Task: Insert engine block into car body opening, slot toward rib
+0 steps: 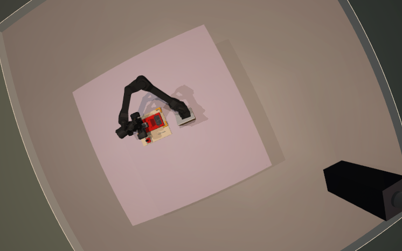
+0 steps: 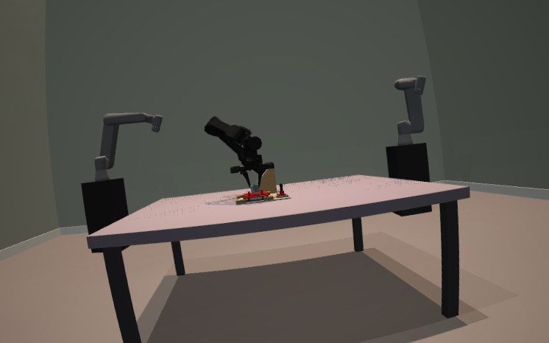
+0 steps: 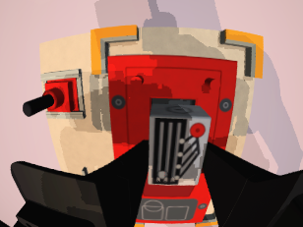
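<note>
Right now the engine block is 1 cm below my gripper tip. The rest, counted from my gripper tip: base plate: 3 cm behind, 1 cm to the left, 5 cm below.
</note>
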